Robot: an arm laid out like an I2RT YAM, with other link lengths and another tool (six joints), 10 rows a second.
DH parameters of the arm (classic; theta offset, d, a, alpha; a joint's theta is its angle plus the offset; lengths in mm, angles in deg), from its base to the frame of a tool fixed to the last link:
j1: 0 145.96 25.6 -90
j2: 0 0 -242.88 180
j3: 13.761 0 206.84 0
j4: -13.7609 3.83 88.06 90
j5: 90 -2.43 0 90
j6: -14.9 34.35 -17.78 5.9
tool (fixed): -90 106.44 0 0
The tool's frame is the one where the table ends.
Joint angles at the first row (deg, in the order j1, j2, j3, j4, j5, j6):
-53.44, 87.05, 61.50, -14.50, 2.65, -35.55
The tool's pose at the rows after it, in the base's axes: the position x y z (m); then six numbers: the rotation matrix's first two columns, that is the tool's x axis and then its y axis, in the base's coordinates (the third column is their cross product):
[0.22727 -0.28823 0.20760 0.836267 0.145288 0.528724 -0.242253 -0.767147 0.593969]
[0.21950 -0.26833 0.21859 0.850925 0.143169 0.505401 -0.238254 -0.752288 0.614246]
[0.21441 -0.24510 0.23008 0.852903 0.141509 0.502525 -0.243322 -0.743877 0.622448]
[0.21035 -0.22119 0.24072 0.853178 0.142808 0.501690 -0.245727 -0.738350 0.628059]
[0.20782 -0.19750 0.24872 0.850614 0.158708 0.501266 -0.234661 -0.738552 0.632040]
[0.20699 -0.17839 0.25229 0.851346 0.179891 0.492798 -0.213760 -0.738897 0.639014]
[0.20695 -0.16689 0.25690 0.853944 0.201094 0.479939 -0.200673 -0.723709 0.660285]
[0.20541 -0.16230 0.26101 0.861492 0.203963 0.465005 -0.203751 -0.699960 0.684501]
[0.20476 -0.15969 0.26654 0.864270 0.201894 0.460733 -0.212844 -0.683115 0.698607]
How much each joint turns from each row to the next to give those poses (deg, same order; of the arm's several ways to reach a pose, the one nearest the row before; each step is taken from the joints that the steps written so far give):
0.55, -5.08, -0.23, -6.01, 0.93, 1.55
2.42, -5.26, -0.96, -4.38, 3.59, 0.79
3.21, -5.37, -0.67, -4.63, 3.07, 2.10
3.98, -4.81, 0.07, -5.09, 3.31, 2.58
4.46, -4.08, 0.24, -4.68, 2.83, 2.29
4.45, -2.60, 0.17, -3.50, 2.82, 1.82
3.88, -1.54, 0.34, -1.91, 3.50, 1.17
2.71, -0.71, 0.42, -1.24, 3.82, 1.11
1.81, -0.21, 1.03, -1.23, 2.60, 1.10

